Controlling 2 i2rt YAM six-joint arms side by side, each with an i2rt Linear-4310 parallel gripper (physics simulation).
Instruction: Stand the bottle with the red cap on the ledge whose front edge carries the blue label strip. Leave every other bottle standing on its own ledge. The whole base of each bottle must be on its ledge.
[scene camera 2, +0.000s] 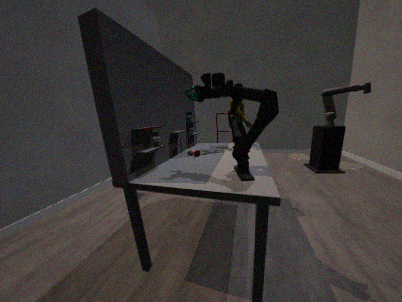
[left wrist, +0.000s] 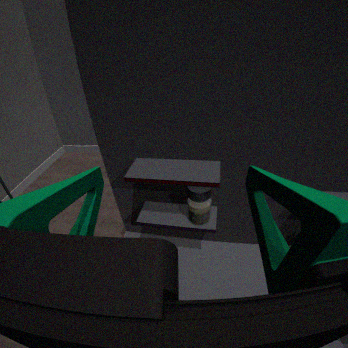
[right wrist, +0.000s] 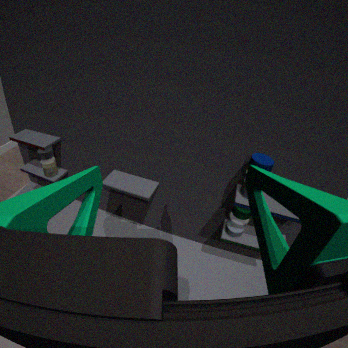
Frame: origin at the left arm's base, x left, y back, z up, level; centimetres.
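Seen in the pictures: left gripper, fingertip midpoint: (scene camera 2: 186, 95) (left wrist: 174, 174); right gripper, fingertip midpoint: (right wrist: 173, 173); left arm's base at its link origin: (scene camera 2: 243, 173).
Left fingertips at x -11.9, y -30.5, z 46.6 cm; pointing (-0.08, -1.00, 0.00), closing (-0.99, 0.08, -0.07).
Pixels of each thing's top centre, then the offset from my left fingertips to it. Level surfaces: height alone.
- bottle with the red cap, top centre: (scene camera 2: 193, 149) dx -32.7, dy -1.7, dz -41.0 cm
- ledge with a blue strip, top centre: (right wrist: 273, 201) dx -77.5, dy -4.1, dz -17.1 cm
- blue-capped bottle at its top centre: (right wrist: 262, 158) dx -71.6, dy -6.7, dz -6.6 cm
- green-capped bottle at its top centre: (right wrist: 243, 205) dx -71.0, dy -5.9, dz -20.6 cm
- ledge with a green strip, top centre: (right wrist: 254, 236) dx -77.5, dy -4.1, dz -31.1 cm
- dark-capped bottle at its top centre: (left wrist: 198, 184) (right wrist: 44, 149) (scene camera 2: 155, 131) dx -5.9, dy -24.0, dz -20.6 cm
- lower ledge at its top centre: (left wrist: 176, 213) (right wrist: 42, 168) dx -0.6, dy -26.2, dz -31.1 cm
- ledge with a red strip, top centre: (left wrist: 172, 168) (right wrist: 33, 136) dx -0.6, dy -26.2, dz -17.1 cm
- plain grey ledge unit at its top centre: (left wrist: 342, 202) (right wrist: 129, 182) dx -39.1, dy -15.2, dz -24.1 cm
- table at its surface level: dz -46.6 cm
The bottle with the red cap (scene camera 2: 195, 153) lies on its side on the table; it does not show in either wrist view. A ledge with a blue strip (right wrist: 272, 210) holds a blue-capped bottle (right wrist: 261, 161), partly behind a finger. Below, a green-capped bottle (right wrist: 240, 215) stands on a ledge with a green strip (right wrist: 245, 241). A dark-capped bottle (left wrist: 199, 206) (right wrist: 49, 164) stands on a lower ledge (left wrist: 162, 214) (right wrist: 33, 171) whose strip looks dark purple or blue. My left gripper (scene camera 2: 186, 93) (left wrist: 174, 174) is open and empty, above table height. My right gripper (right wrist: 173, 173) is open and empty.
A ledge with a red strip (left wrist: 175, 170) (right wrist: 36, 138) overhangs the dark-capped bottle. A plain grey ledge unit (right wrist: 131, 184) stands between the two bottle units. The tall dark panel (scene camera 2: 140, 80) rises behind the ledges, along the table (scene camera 2: 200, 175).
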